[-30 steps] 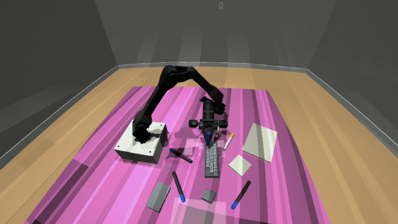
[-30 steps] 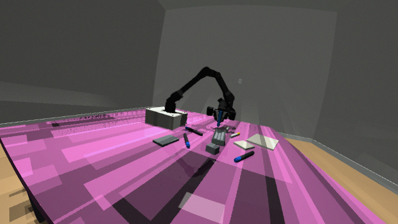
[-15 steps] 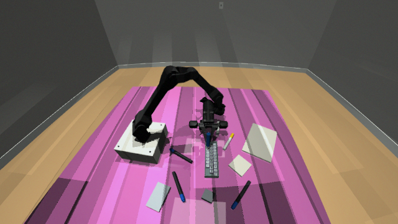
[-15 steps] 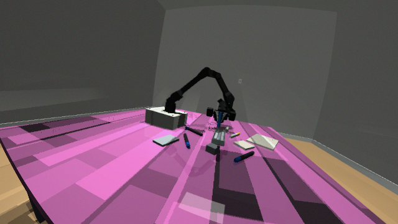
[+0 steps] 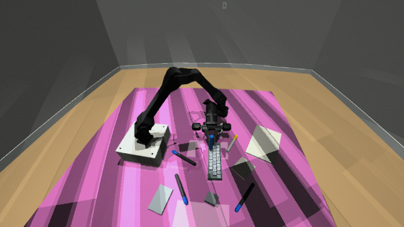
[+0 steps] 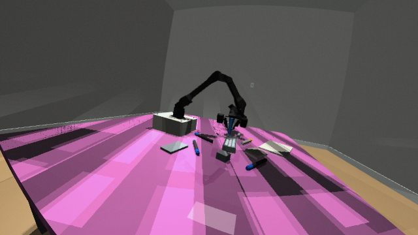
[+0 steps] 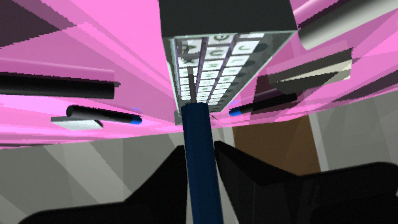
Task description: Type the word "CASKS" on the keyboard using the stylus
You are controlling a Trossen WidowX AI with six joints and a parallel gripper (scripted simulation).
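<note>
Now: gripper tip 22 cm to the left of the grey block, 6 cm above it and 5 cm short of it. Round my gripper tip: stylus tip (5 cm below); blue stylus (2 cm below); white-and-yellow marker (10 cm ahead, 9 cm to the left, 7 cm below).
</note>
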